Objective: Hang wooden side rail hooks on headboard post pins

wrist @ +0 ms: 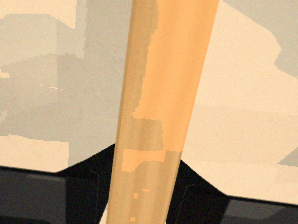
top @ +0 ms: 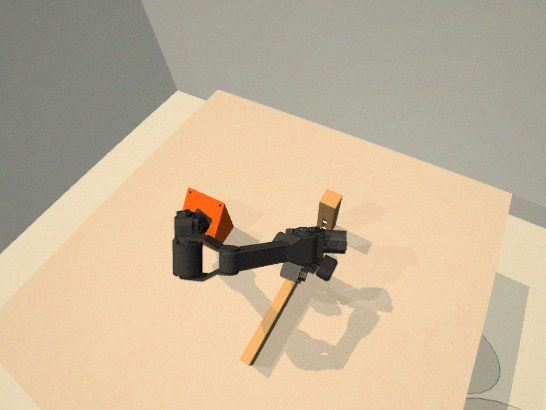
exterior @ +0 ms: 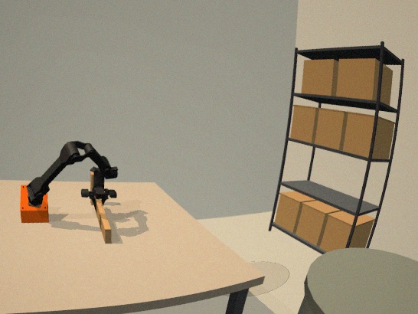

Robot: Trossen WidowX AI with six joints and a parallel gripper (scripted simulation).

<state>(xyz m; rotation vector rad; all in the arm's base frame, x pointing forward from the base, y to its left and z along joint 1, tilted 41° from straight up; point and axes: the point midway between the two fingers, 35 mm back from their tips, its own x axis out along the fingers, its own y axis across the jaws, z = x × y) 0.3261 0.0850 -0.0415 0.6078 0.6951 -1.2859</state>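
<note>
My gripper tip is 2 cm past the headboard post, 17 cm to the right of it and 4 cm below it.
</note>
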